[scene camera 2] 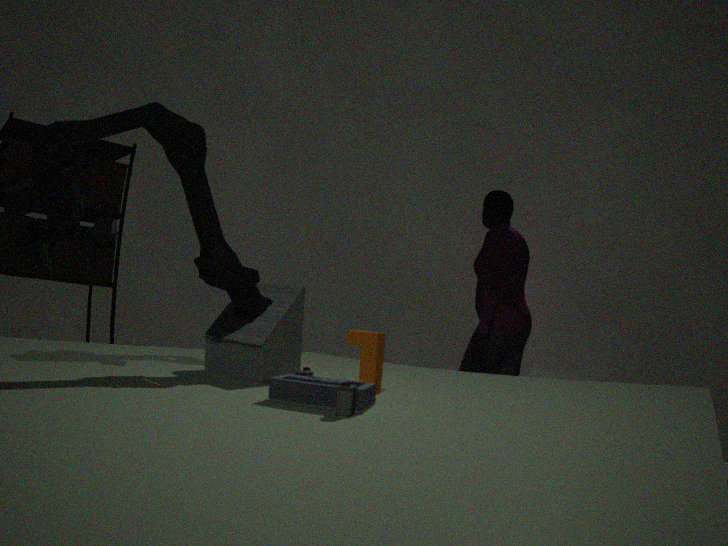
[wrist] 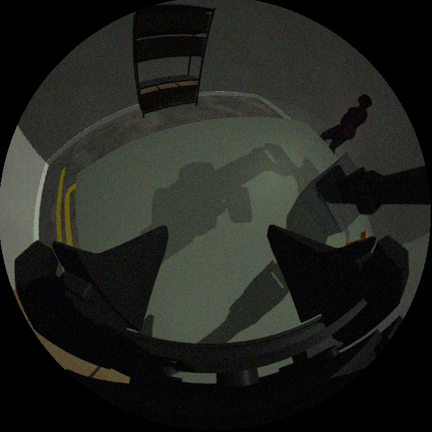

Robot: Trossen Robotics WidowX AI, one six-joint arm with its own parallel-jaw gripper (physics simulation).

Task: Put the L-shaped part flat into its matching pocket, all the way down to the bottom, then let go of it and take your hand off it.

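Seen in the pictures: gripper, fingertip midpoint: (scene camera 2: 72, 275); arm's base, origin of the base link: (scene camera 2: 252, 308).
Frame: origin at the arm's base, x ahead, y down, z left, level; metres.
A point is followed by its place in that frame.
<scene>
The orange L-shaped part (scene camera 2: 371, 361) {x 0.235, y 0.073, z 0.087 m} stands upright, its short arm at the top pointing left, beside or behind the right end of a low grey-blue block (scene camera 2: 302, 394) {x 0.283, y 0.115, z -0.110 m} in the scene view. A bit of orange (wrist: 364, 235) shows at the right of the wrist view, partly hidden by the finger. The inside of the block's pocket cannot be seen from this low angle. My gripper (wrist: 218, 231) is open and empty, high over bare table, well to the left of the part and block. In the scene view it is lost against the dark shelf.
The grey wedge-shaped base (scene camera 2: 282, 337) {x 0.084, y 0.048, z 0.012 m} (wrist: 310, 212) carries my arm and stands left of the block. Small dark fittings stick up at the block's edge. A shelf rack (scene camera 2: 122, 217) (wrist: 170, 80) and a person (scene camera 2: 502, 276) (wrist: 352, 122) stand beyond the table. The light is dim.
</scene>
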